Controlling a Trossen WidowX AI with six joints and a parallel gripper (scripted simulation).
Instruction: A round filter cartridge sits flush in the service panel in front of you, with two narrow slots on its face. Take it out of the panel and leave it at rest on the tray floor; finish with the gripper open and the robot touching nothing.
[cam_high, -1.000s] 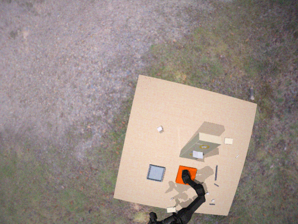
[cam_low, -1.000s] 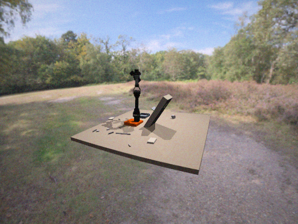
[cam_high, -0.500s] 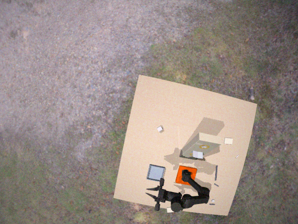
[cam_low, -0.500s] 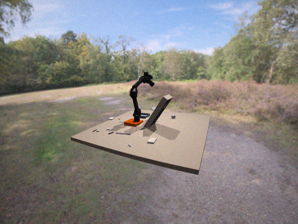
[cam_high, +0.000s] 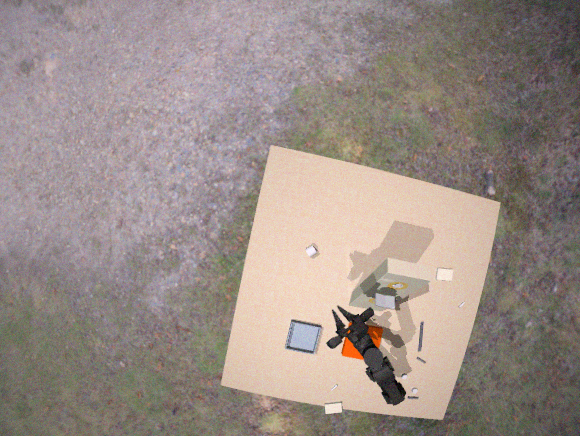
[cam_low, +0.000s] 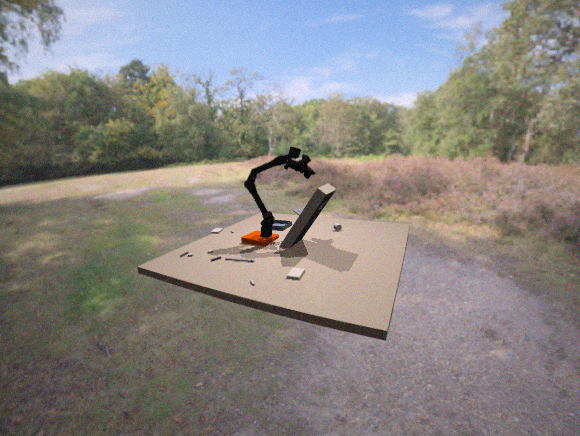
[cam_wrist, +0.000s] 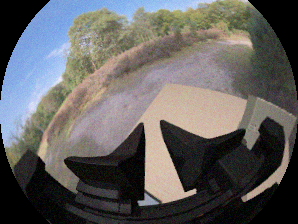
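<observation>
The round filter cartridge lies 60 mm ahead of my gripper tip, 280 mm to the right of it and 130 mm below it. Round my gripper tip: grey-blue square tray: 300 mm behind, 80 mm to the left, 400 mm below.
</observation>
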